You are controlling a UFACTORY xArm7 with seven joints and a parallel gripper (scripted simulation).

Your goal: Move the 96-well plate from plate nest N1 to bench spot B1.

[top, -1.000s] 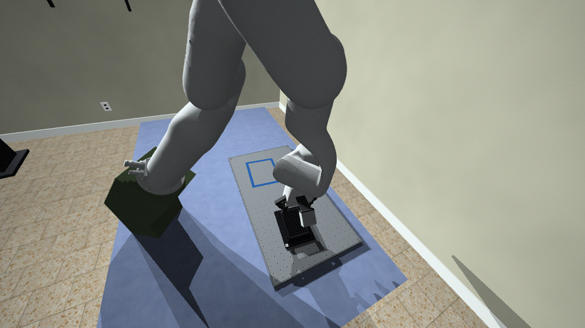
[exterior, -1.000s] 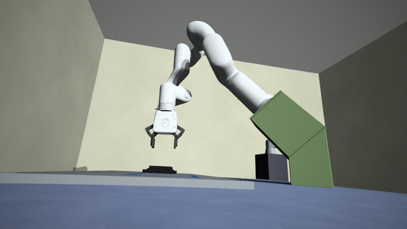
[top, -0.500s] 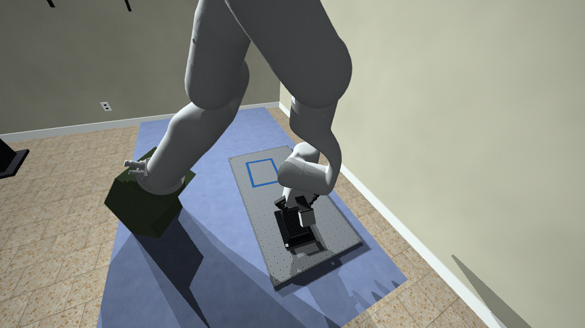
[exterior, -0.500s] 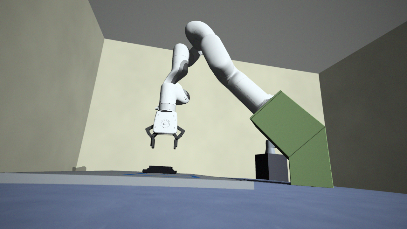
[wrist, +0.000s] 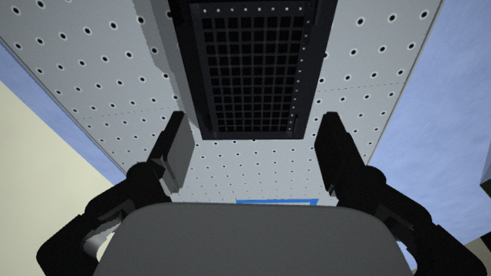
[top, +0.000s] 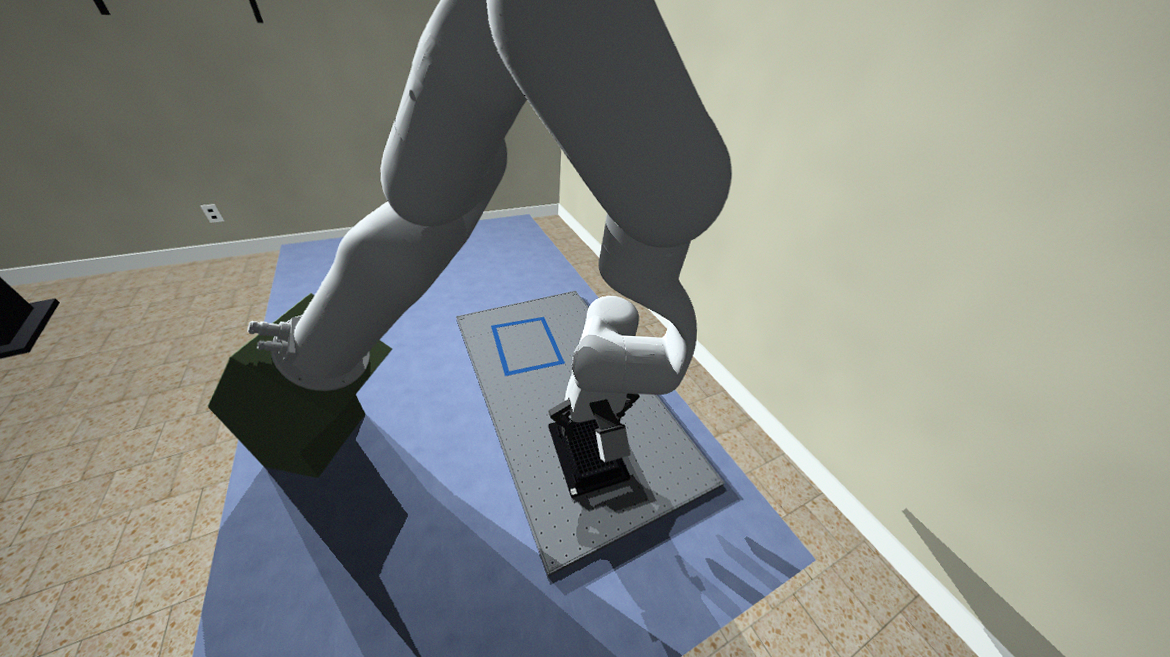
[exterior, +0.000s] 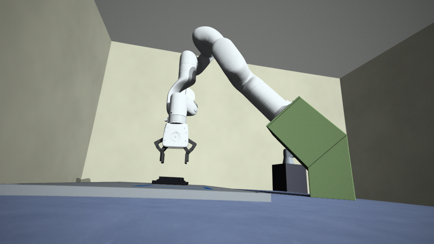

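The black 96-well plate is 70 mm below my hand. Round my hand: black plate nest N1: 80 mm below.
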